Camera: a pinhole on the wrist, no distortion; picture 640 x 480 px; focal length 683.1 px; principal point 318.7 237.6 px. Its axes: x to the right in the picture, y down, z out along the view. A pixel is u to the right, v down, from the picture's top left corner.
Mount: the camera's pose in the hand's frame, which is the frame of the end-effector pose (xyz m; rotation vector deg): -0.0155 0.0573 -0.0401 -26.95 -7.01 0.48
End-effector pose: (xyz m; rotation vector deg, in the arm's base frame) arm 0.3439 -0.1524 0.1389 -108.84 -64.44 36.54
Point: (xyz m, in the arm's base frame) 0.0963 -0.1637 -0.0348
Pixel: outside the picture
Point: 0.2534 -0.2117 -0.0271
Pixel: 122.0 129.1
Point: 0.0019 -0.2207 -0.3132
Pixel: 157.5 149.0
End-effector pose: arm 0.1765 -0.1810 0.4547 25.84 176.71 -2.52
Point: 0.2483 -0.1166 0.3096
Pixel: 287.6 14.4
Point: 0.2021 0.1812 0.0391
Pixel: 539.8 335.9
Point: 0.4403 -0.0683 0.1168
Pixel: 82.3 146.8
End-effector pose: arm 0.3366 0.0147 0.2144 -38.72 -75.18 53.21
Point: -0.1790 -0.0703 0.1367
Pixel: outside the picture
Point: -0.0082 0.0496 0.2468
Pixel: outside the picture
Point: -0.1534 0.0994 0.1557
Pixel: 484.3 76.4
